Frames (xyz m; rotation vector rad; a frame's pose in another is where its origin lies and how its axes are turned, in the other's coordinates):
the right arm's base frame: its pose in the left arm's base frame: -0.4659 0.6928 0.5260 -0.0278 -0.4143 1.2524
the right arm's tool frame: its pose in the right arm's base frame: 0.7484 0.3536 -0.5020 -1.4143 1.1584 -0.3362
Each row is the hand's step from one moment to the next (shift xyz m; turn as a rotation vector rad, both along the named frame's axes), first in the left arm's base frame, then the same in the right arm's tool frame.
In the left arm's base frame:
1: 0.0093 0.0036 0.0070 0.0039 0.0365 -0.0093
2: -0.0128 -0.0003 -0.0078 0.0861 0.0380 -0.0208
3: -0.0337 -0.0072 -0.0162 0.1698 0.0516 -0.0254
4: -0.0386 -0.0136 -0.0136 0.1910 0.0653 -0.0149
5: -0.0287 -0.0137 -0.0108 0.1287 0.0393 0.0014
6: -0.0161 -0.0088 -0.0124 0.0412 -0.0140 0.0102
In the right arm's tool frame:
1: 0.0094 -0.0077 0.0000 0.0138 0.0034 0.0351
2: -0.0119 0.0081 0.0042 0.0942 0.0124 0.0164
3: -0.0333 0.0180 0.0044 0.1786 0.0127 0.0079
4: -0.0398 0.0165 -0.0008 0.2019 -0.0003 0.0139
5: -0.0305 0.0135 -0.0039 0.1341 -0.0108 0.0032
6: -0.0170 0.0140 -0.0024 0.0354 -0.0090 -0.0257

